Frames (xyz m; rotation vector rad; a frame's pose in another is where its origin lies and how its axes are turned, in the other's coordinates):
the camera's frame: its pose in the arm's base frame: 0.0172 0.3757 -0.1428 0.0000 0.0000 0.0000
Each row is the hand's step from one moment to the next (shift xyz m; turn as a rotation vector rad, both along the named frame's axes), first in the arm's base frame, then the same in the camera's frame.
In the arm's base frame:
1: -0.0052 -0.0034 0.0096 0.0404 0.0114 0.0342
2: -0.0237 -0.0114 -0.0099 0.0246 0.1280 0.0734
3: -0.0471 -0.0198 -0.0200 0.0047 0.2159 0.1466
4: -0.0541 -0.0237 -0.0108 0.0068 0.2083 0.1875
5: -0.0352 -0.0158 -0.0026 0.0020 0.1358 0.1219
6: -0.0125 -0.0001 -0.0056 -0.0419 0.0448 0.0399
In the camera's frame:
1: -0.0052 -0.0034 0.0096 0.0404 0.0114 0.0342
2: -0.0237 -0.0114 -0.0099 0.0246 0.1280 0.0734
3: -0.0471 -0.0198 -0.0200 0.0047 0.2159 0.1466
4: -0.0541 -0.0237 -0.0108 0.0068 0.2083 0.1875
5: -0.0352 -0.0158 -0.0026 0.0020 0.1358 0.1219
6: -0.0125 -0.0001 -0.0056 -0.0419 0.0448 0.0399

